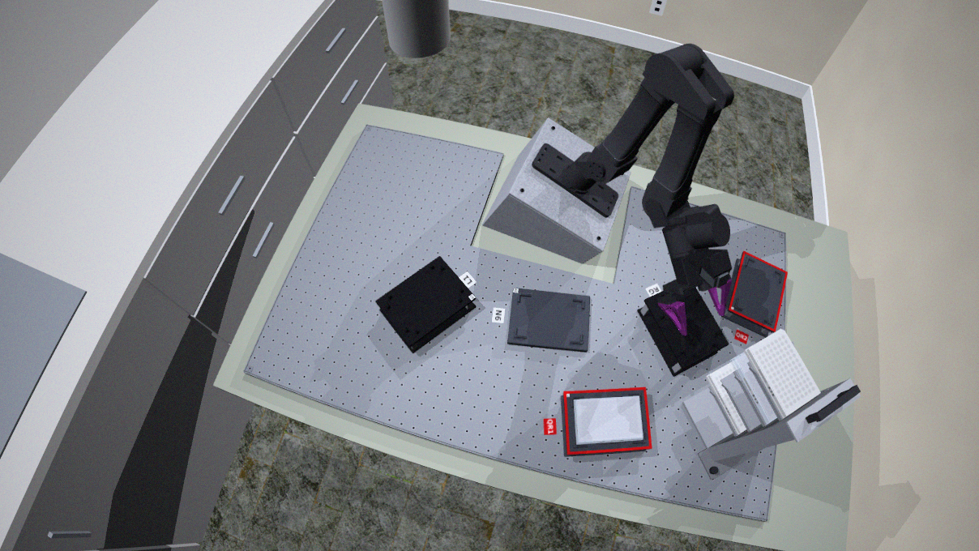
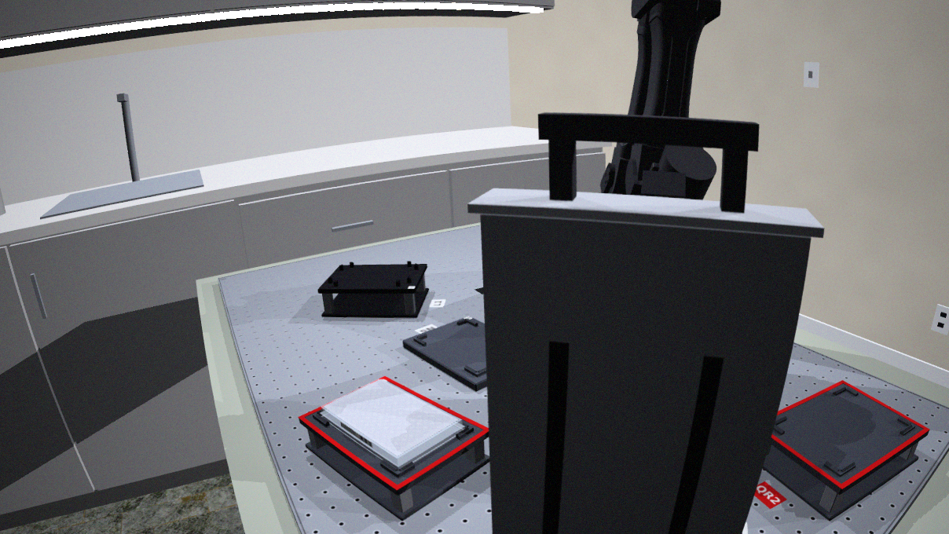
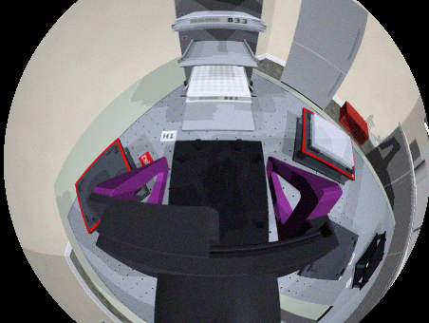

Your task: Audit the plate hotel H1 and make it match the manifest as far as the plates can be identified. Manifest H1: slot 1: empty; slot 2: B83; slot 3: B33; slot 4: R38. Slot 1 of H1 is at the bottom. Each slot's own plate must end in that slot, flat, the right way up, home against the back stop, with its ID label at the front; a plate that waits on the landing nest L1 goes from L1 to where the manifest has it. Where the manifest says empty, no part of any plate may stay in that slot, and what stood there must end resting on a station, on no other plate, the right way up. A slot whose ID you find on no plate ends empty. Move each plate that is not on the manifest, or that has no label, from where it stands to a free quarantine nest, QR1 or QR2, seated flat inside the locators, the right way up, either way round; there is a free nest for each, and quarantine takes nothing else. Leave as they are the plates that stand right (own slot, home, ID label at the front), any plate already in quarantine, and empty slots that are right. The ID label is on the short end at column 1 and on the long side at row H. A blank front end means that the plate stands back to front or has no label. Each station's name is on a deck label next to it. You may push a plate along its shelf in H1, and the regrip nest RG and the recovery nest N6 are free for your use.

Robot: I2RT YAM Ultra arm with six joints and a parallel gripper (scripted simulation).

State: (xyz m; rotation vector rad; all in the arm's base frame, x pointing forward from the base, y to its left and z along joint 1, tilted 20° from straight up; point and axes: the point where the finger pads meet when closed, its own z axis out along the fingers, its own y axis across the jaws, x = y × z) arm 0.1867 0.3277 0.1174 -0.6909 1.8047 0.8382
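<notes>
The regrip nest RG is 10 mm behind my hand, 20 mm to the right of it and 60 mm below it. The rest, counted from my hand: quarantine nest QR2: 170 mm behind, 130 mm to the left, 80 mm below; then hotel H1: 160 mm ahead, 180 mm to the left, 40 mm above; then plate labelled B33: 100 mm ahead, 120 mm to the left, 100 mm above.
</notes>
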